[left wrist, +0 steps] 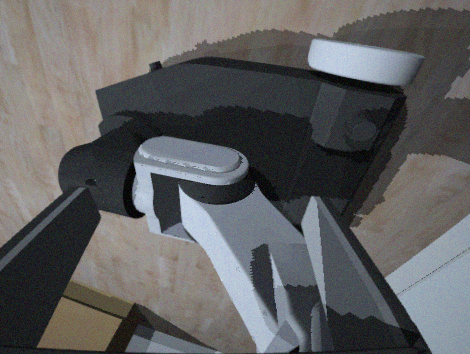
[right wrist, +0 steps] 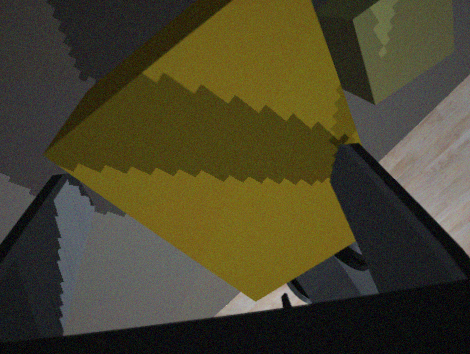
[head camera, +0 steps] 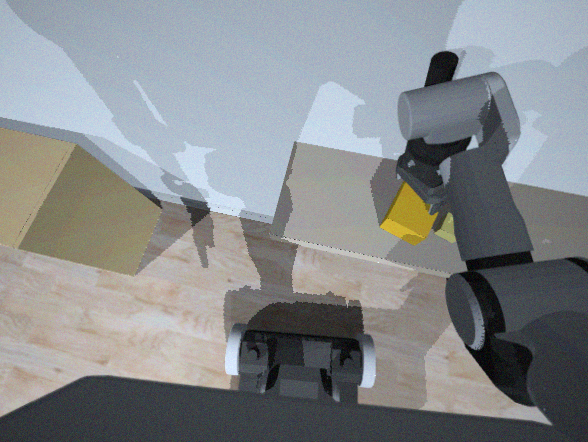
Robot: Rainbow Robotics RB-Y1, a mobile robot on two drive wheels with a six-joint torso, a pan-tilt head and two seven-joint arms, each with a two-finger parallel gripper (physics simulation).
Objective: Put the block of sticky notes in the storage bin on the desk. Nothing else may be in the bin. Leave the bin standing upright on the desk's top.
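Seen in the pictures: left gripper, fingertip midpoint: [left wrist: 202, 206] [right wrist: 298, 299]; right gripper, fingertip midpoint: [right wrist: 212, 176] [head camera: 416, 193]; robot's base, link origin: [head camera: 300, 351].
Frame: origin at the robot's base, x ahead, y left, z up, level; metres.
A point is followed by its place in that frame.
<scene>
A yellow block [head camera: 410, 215] @[x 0.370, y -0.210, z 0.817 m] [right wrist: 250, 210] @[x 0.405, y -0.222, z 0.817 m] stands on the grey-beige surface [head camera: 330, 195] @[x 0.434, y -0.045, z 0.751 m] at the right of the head view. A smaller pale yellow block [head camera: 446, 230] @[x 0.352, y -0.298, z 0.787 m] [right wrist: 415, 60] @[x 0.352, y -0.312, z 0.787 m] is beside it, partly hidden by the right arm in the head view. I cannot tell which is the sticky notes. My right gripper [head camera: 417, 194] @[x 0.425, y -0.228, z 0.810 m] [right wrist: 212, 176] @[x 0.425, y -0.228, z 0.810 m] is open at the yellow block, one fingertip overlapping its right edge in the right wrist view, the other left of it. My left gripper [left wrist: 202, 206] @[x -0.176, y 0.222, z 0.525 m] is open and empty. I cannot make out a storage bin with a visible opening.
A large tan box-shaped piece [head camera: 90, 215] @[x 0.440, y 0.816, z 0.422 m] stands at the left of the head view. My wheeled base [head camera: 300, 357] @[x -0.002, y -0.002, z 0.192 m] is on the wood floor [head camera: 165, 320] @[x 0.078, y 0.643, z 0.000 m]. Part of my own body [left wrist: 235, 125] @[x -0.221, y 0.115, z 0.169 m] lies beyond the left fingers. A pale panel [left wrist: 440, 295] @[x 0.522, y -0.348, z 0.157 m] shows at the lower right there.
</scene>
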